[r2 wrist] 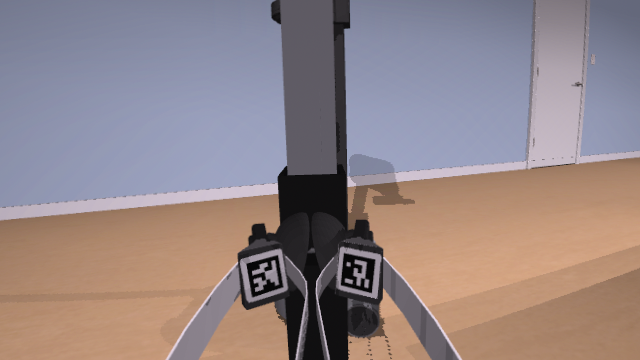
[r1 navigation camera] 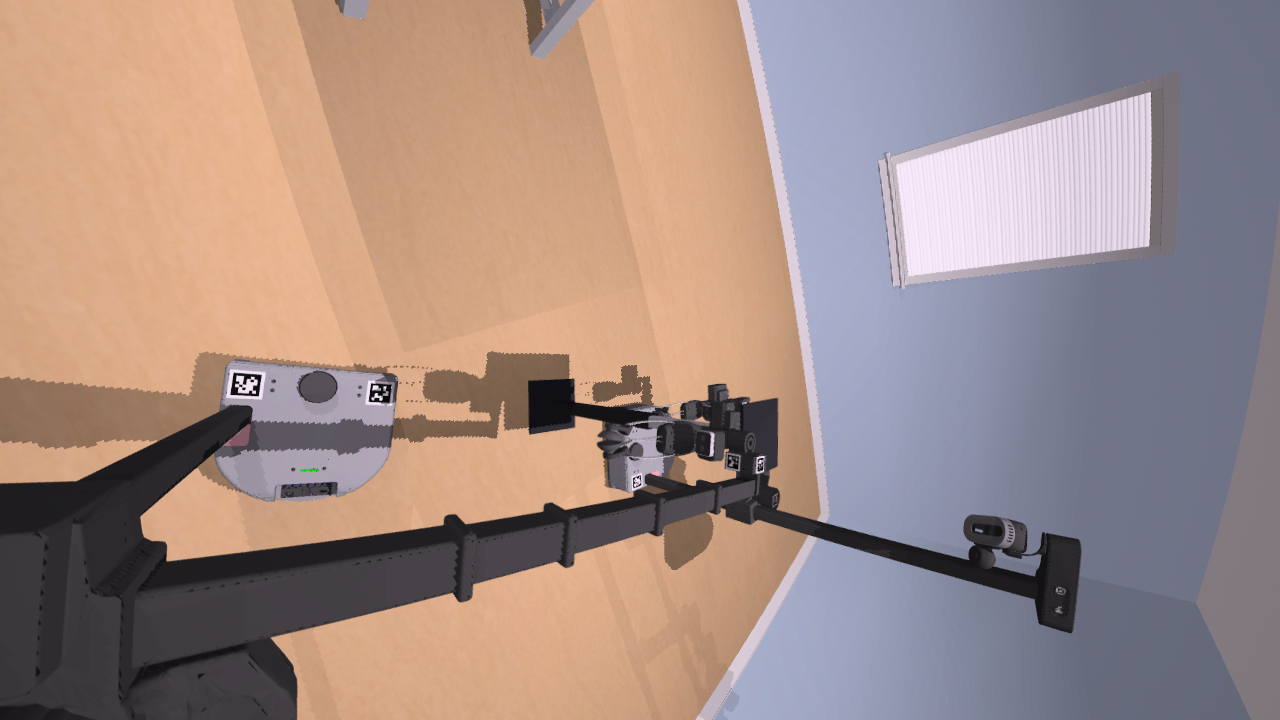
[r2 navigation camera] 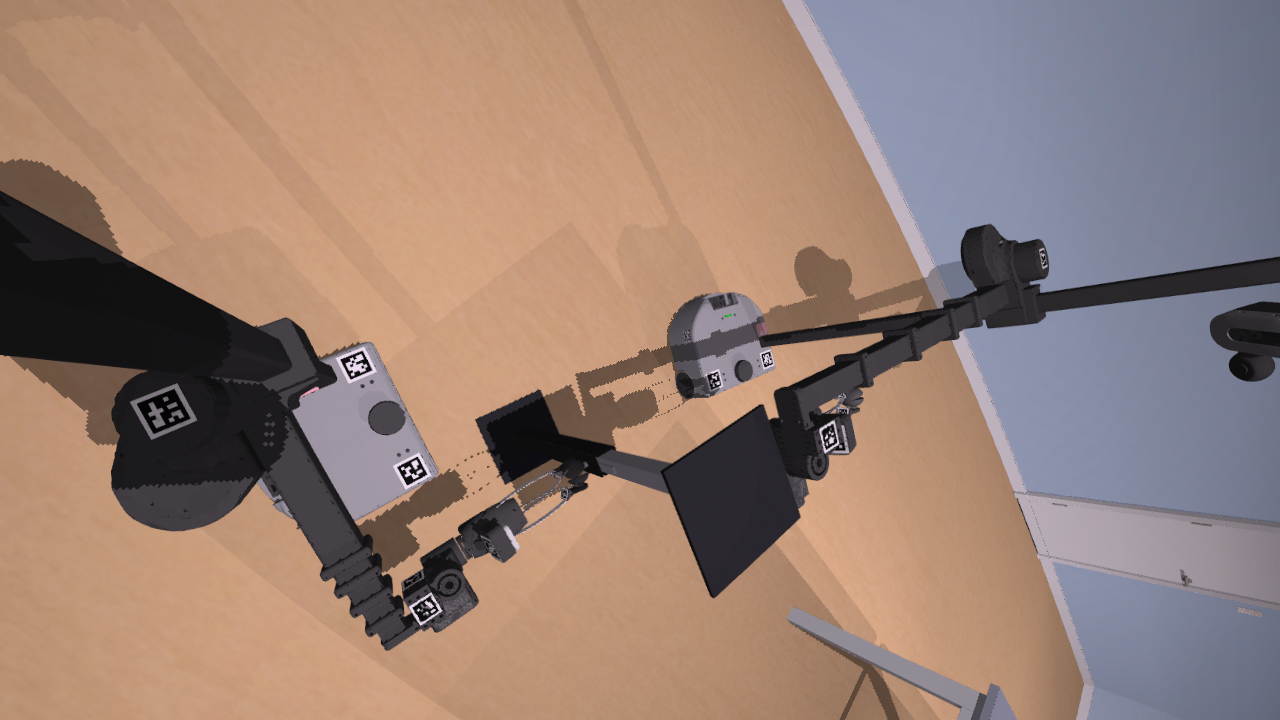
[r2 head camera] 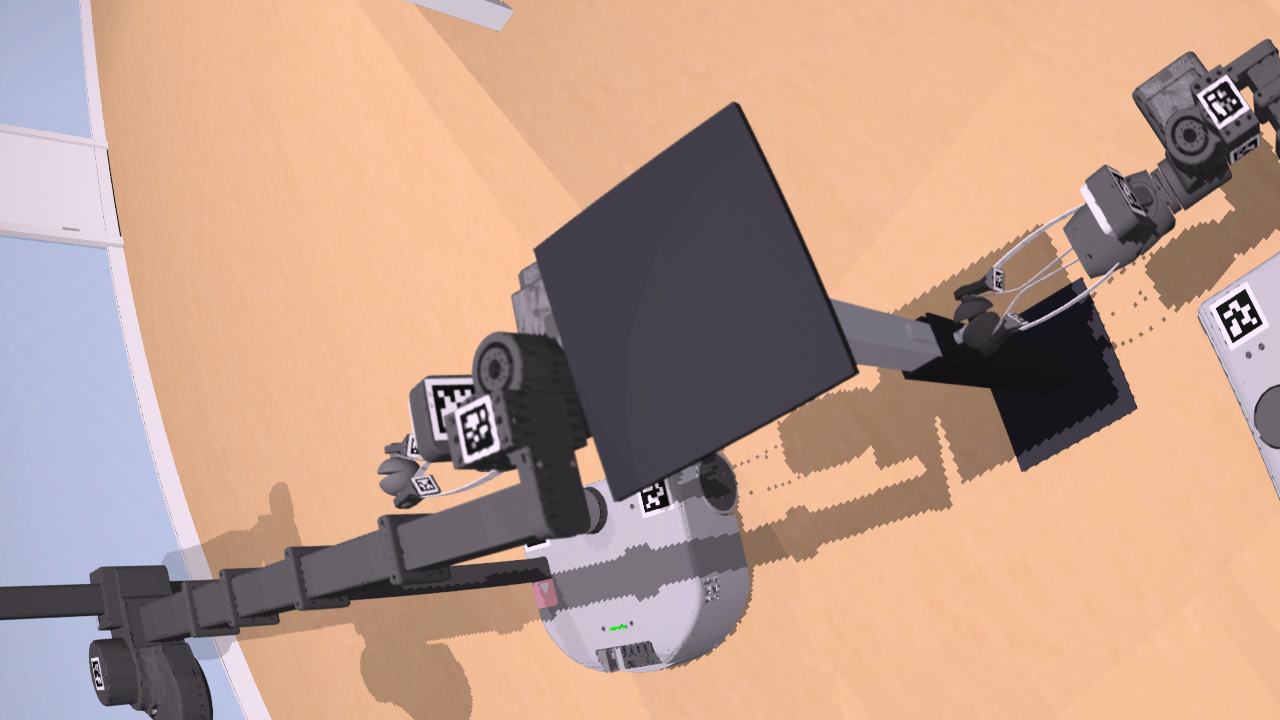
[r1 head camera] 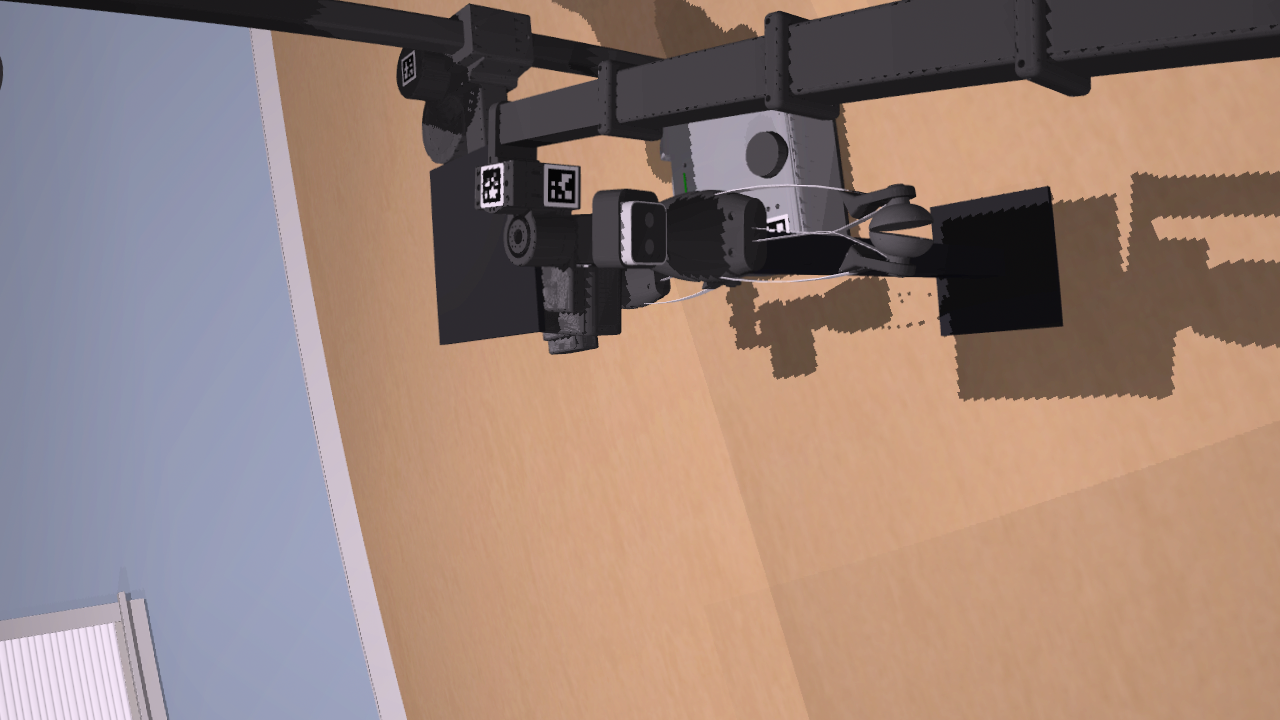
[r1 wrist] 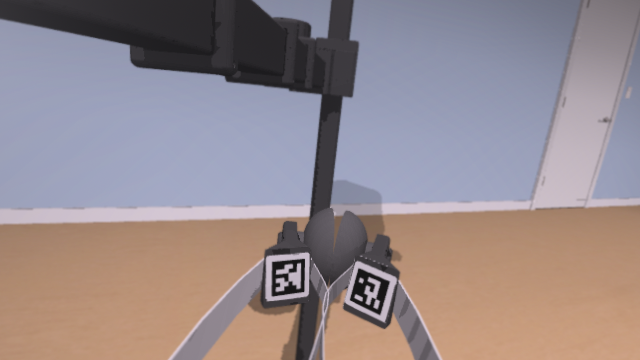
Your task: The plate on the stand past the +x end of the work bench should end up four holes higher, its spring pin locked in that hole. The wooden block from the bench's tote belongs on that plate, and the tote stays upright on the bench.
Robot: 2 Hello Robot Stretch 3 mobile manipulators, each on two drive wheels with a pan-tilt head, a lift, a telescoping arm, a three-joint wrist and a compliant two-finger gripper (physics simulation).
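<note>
The stand's dark square plate [r1 head camera: 483, 259] [r1 navigation camera: 762, 434] [r2 head camera: 693, 304] [r2 navigation camera: 733, 501] sits level on a grey inner post [r2 head camera: 886, 335] [r2 wrist: 310, 90], which rises from a black sleeve [r2 wrist: 312, 192]. My r1 gripper [r1 head camera: 901, 230] [r1 wrist: 335, 240] [r2 head camera: 393, 477] is shut and empty, pointing back towards r1's mast. Its wrist body is at the plate's edge, partly hidden by the plate in the r2 head view; contact is unclear. My r2 gripper [r2 head camera: 978, 322] [r2 wrist: 310, 240] is shut on the small spring pin at the sleeve, mostly hidden by the fingertips. Hole positions cannot be read. Block and tote do not show.
The stand's dark base [r1 head camera: 1002, 259] [r2 head camera: 1074, 394] [r2 navigation camera: 514, 438] lies on the floor between r1's base [r2 head camera: 644, 617] [r1 navigation camera: 304, 438] and r2's base [r2 navigation camera: 366, 438]. Grey bench legs [r1 navigation camera: 554, 31] [r2 navigation camera: 886, 658] stand nearby. r1's long arm [r1 navigation camera: 358, 573] reaches to the plate's side.
</note>
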